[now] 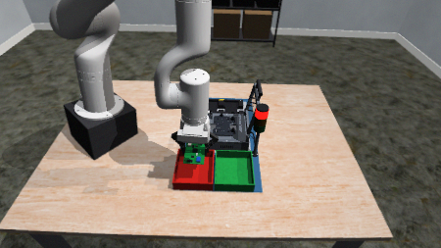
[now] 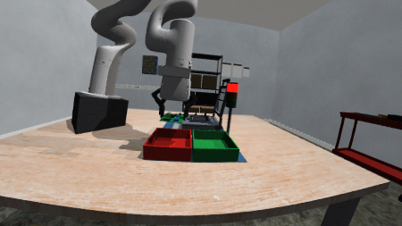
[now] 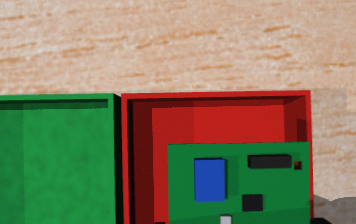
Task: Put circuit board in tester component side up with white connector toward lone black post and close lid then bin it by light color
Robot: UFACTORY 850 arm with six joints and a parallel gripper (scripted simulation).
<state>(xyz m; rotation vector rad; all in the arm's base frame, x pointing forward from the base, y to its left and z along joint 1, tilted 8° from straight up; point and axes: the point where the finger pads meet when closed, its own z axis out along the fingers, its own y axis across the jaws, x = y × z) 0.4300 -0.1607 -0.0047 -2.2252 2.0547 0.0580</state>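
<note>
Right now my hand is 10 mm to the left of the red bin and 110 mm above it. Also, from my hand: dark nest (90 mm ahead, 210 mm to the left, 50 mm below); then green bin (150 mm ahead, 110 mm below); then green circuit board (10 mm below).
</note>
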